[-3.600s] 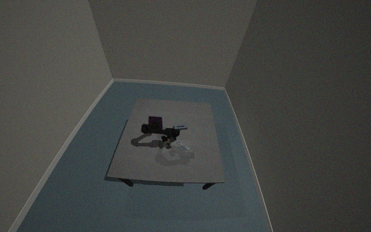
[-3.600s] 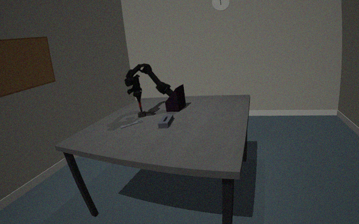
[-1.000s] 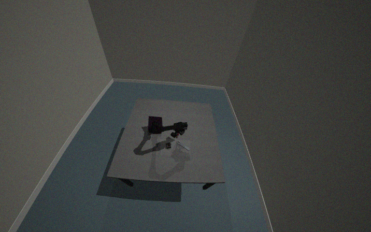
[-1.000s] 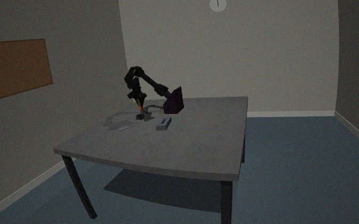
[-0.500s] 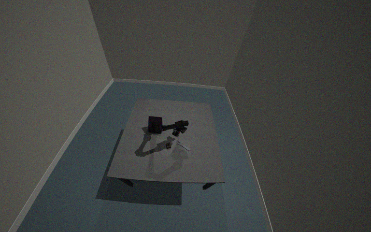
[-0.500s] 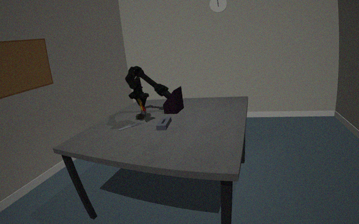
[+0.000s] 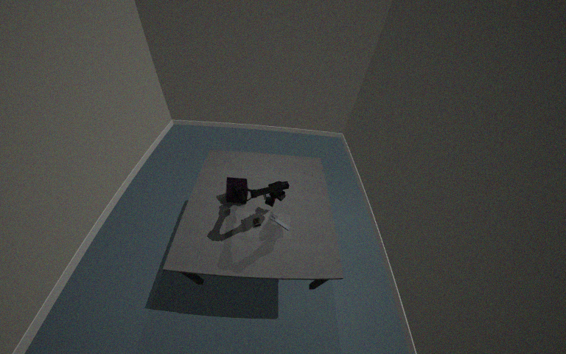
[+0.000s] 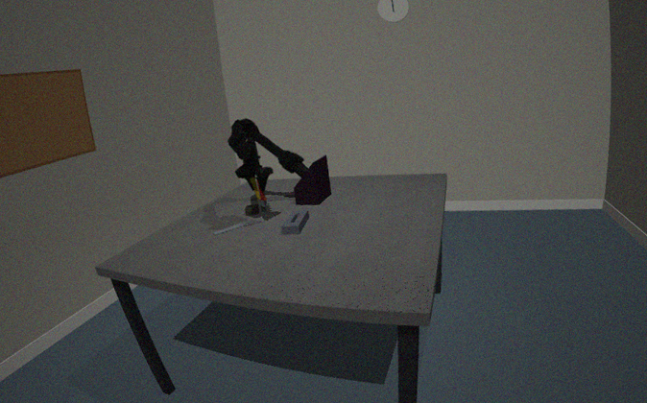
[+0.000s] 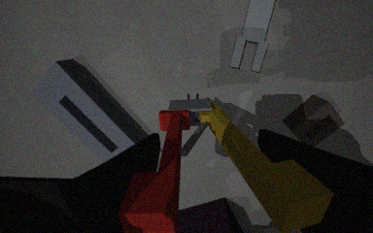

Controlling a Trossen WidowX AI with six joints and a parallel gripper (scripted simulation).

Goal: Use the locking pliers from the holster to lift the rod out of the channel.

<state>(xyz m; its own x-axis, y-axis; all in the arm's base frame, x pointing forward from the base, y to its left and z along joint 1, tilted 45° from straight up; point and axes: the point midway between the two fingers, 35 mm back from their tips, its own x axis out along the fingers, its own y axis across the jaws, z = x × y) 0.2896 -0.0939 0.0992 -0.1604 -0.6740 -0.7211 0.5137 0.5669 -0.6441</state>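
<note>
My gripper tip is now 160 mm to the right of the channel block, 130 mm above it and 50 mm short of it. Round my gripper tip: yellow handle 10 mm to the right, 10 mm behind; holster block 140 mm behind, 130 mm below, 120 mm to the right.
</note>
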